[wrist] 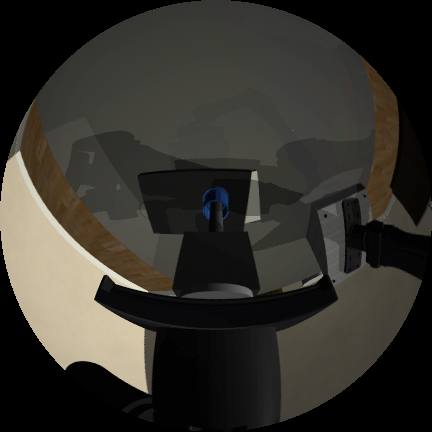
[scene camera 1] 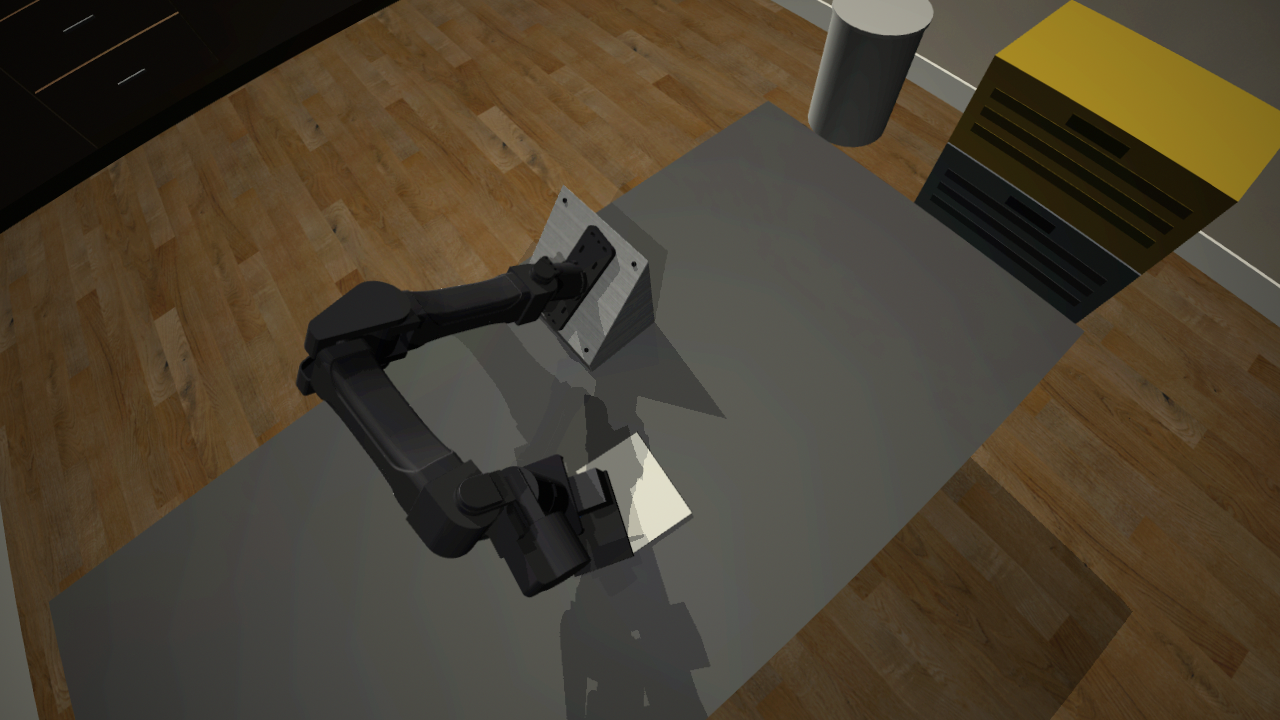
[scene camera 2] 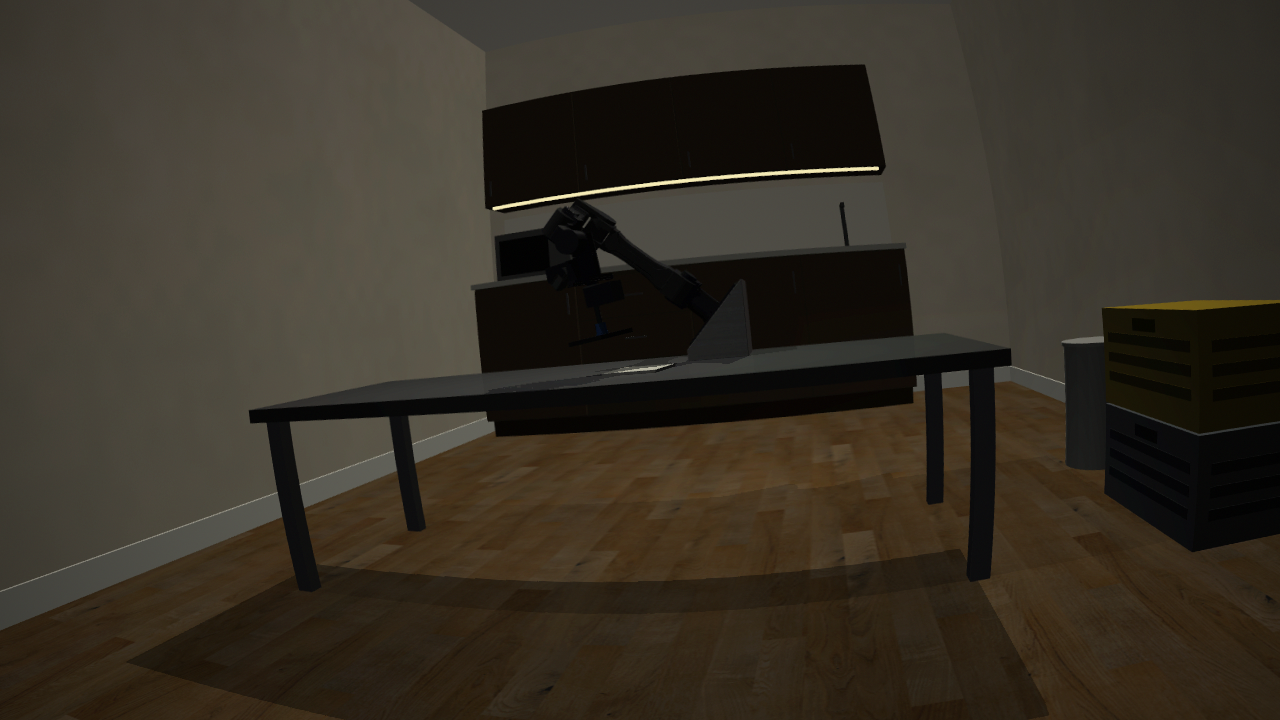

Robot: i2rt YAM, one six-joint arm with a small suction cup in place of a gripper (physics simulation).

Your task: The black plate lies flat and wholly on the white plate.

My suction cup (scene camera 1: 588,491) carries a black plate (scene camera 1: 605,539); nothing else touches it. The table carries a white plate (scene camera 1: 649,504).
The black plate also shows in the wrist view (wrist: 172,198). My suction cup shows as well in the wrist view (wrist: 214,193) and in scene camera 2 (scene camera 2: 601,328).
